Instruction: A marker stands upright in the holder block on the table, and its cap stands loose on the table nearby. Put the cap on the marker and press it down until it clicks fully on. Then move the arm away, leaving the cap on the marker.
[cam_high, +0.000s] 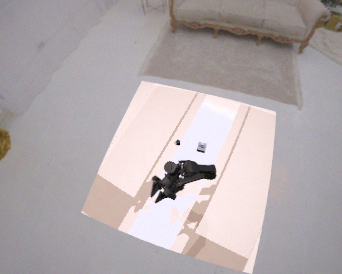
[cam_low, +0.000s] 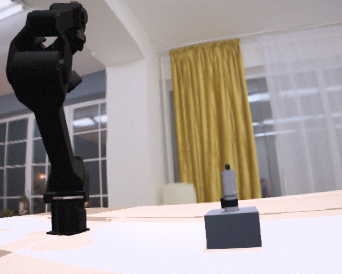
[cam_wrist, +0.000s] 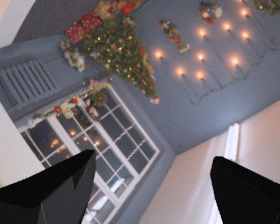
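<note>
Now: gripper tip 48 cm short of the dark cap, 39 cm above it and 3 cm to the right of it. From my gripper tip the other things lie so: grey holder block: 50 cm ahead, 39 cm below, 15 cm to the right.
</note>
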